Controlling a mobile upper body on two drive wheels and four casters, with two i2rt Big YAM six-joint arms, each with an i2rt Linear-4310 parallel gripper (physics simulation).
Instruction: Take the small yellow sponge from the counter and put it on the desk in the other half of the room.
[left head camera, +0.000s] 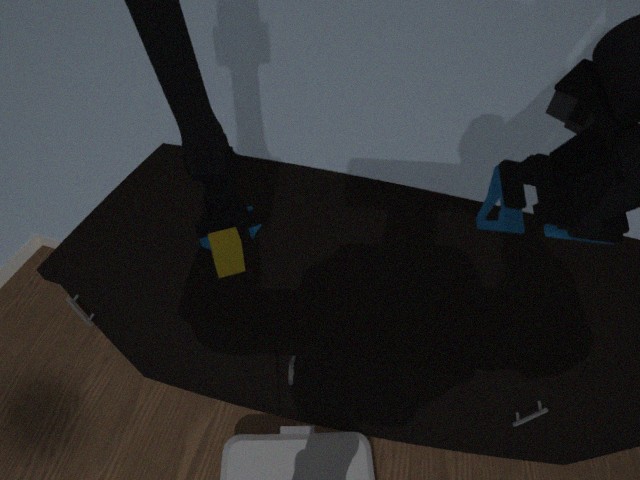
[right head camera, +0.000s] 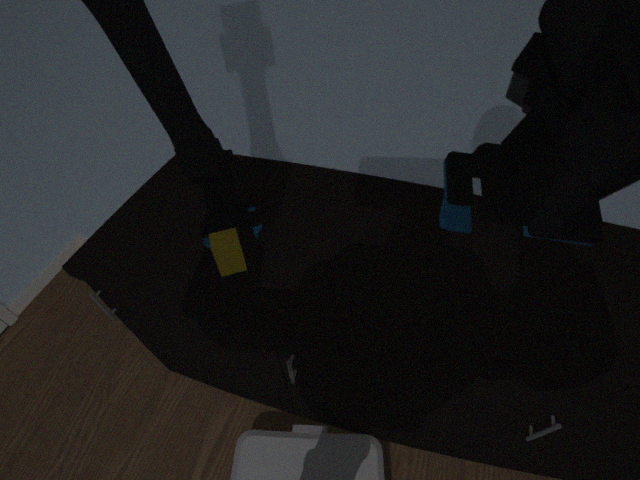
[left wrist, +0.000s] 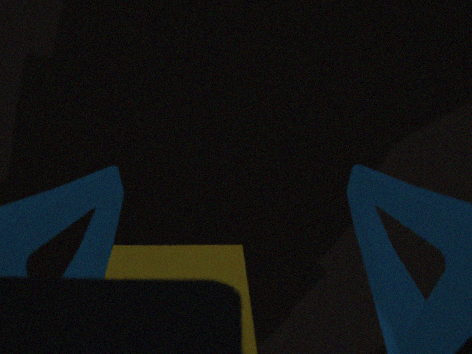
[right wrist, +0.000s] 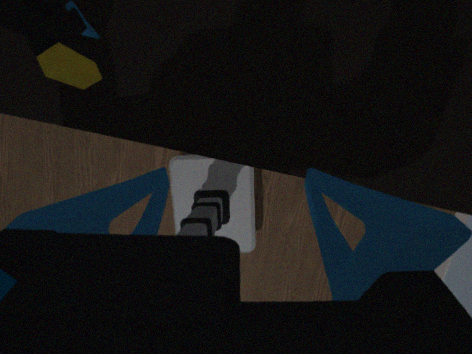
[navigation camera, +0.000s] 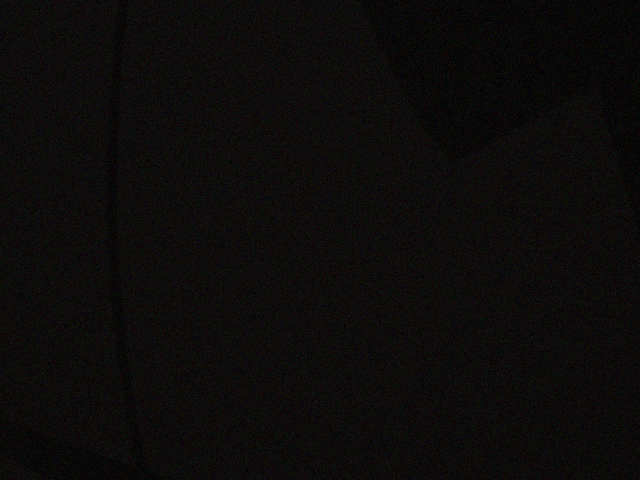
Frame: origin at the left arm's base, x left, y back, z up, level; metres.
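Seen in the pictures: left gripper, fingertip midpoint: (left wrist: 235, 178) (right wrist: 84, 47); right gripper, fingertip midpoint: (left head camera: 512, 227) (right head camera: 483, 225) (right wrist: 236, 175).
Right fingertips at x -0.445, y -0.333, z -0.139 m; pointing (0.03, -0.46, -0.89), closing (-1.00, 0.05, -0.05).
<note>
Offsets run from my right fingertips to a thing's top centre. "*": to the spot under its first point. Level surfaces: height alone.
The yellow sponge {dz -0.261, dx +0.393, dy -0.222 m} (left head camera: 226, 252) (right head camera: 227, 252) (right wrist: 70, 66) lies on the dark counter {dz -0.361 m} (left head camera: 118, 222) (right head camera: 129, 227), left of centre in both head views. In the left wrist view part of the sponge (left wrist: 175, 261) shows low between the fingers, nearer the left-hand finger, partly hidden by the dark gripper body. My left gripper (left wrist: 235, 178) (left head camera: 231, 238) is open, right beside the sponge's upper end in the head views, and does not hold it. My right gripper (right wrist: 236, 175) is open and empty, far to the right of the sponge in the head views. The desk cannot be made out.
The counter has metal handles (left head camera: 80, 311) {* dz -0.518, dx -0.327, dy +0.114 m} (left head camera: 530, 416) along its front. A pale wall (left head camera: 361, 77) stands behind it. The robot's white base (left head camera: 258, 457) stands on the wooden floor {dz -1.271 m} (left head camera: 129, 428) in front. The navigation view is almost black.
</note>
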